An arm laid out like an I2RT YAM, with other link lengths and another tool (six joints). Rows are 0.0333 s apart.
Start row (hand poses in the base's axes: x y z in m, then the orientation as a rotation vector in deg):
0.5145 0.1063 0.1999 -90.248 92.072 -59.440
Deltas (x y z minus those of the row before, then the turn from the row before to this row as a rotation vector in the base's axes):
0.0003 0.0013 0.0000 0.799 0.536 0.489
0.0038 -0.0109 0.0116 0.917 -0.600 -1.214
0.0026 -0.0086 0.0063 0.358 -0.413 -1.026
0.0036 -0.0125 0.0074 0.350 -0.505 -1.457
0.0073 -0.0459 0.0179 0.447 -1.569 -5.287
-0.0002 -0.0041 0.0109 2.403 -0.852 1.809
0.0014 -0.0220 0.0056 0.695 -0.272 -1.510
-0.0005 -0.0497 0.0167 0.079 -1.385 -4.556
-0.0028 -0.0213 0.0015 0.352 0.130 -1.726
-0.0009 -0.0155 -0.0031 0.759 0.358 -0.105
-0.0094 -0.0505 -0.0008 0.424 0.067 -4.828
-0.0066 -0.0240 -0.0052 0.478 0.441 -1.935
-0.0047 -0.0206 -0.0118 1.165 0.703 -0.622
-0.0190 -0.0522 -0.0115 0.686 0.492 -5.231
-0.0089 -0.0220 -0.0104 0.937 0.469 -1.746
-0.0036 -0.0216 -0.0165 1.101 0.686 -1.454
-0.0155 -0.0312 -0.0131 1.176 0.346 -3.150
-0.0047 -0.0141 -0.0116 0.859 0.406 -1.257
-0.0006 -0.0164 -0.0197 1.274 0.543 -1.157
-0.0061 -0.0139 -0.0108 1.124 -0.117 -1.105
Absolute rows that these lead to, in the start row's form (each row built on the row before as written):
0.5148 0.1076 0.1999 -90.441 92.191 -58.079
0.5186 0.0967 0.2115 -88.588 93.169 -58.220
0.5212 0.0881 0.2178 -87.359 93.933 -58.674
0.5248 0.0756 0.2252 -85.765 95.016 -59.414
0.5321 0.0297 0.2431 -80.581 98.785 -62.683
0.5319 0.0256 0.2540 -79.740 97.353 -59.757
0.5333 0.0036 0.2596 -78.013 98.658 -60.045
0.5328 -0.0461 0.2763 -73.546 101.482 -63.161
0.5300 -0.0674 0.2778 -72.123 103.113 -63.696
0.5291 -0.0829 0.2747 -71.873 103.722 -62.812
0.5197 -0.1334 0.2739 -67.841 107.791 -64.961
0.5131 -0.1574 0.2687 -66.328 109.818 -65.312
0.5084 -0.1780 0.2569 -65.728 111.250 -64.112
0.4894 -0.2302 0.2454 -61.192 115.876 -65.880
0.4805 -0.2522 0.2350 -59.520 117.890 -65.553
0.4769 -0.2738 0.2185 -58.181 119.899 -64.808
0.4614 -0.3050 0.2054 -54.906 122.873 -64.869
0.4567 -0.3191 0.1938 -53.607 124.399 -64.353
0.4561 -0.3355 0.1741 -52.314 126.101 -63.250
0.4500 -0.3494 0.1633 -50.635 127.161 -62.437

